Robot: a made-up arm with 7 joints.
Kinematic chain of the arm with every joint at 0, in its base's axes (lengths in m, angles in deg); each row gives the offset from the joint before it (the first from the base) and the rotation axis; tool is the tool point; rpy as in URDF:
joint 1: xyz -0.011 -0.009 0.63 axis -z
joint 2: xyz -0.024 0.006 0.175 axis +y
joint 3: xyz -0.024 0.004 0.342 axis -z
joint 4: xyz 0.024 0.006 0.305 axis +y
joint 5: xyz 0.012 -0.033 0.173 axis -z
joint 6: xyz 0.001 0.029 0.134 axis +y
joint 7: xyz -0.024 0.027 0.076 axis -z
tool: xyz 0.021 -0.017 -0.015 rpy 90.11 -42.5 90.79
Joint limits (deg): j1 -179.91..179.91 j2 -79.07..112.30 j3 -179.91..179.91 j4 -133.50..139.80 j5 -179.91..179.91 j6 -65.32..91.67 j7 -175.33..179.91
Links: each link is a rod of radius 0.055 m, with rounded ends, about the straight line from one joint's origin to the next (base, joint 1, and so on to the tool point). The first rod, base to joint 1, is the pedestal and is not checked.
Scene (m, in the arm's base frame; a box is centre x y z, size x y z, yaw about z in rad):
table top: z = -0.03
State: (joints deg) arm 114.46 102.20 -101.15 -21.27 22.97 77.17 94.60
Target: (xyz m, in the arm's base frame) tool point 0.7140 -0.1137 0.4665
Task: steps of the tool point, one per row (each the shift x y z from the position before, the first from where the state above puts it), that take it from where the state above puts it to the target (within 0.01 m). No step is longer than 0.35 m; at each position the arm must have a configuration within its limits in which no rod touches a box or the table.
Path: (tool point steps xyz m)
1: 0.2883 -0.0889 -0.0173
2: 0.3006 0.0212 -0.0225
3: 0.2668 0.1263 -0.0251
4: 0.1945 0.2069 -0.0252
5: 0.0986 0.2494 -0.0222
6: -0.0008 0.2480 -0.0158

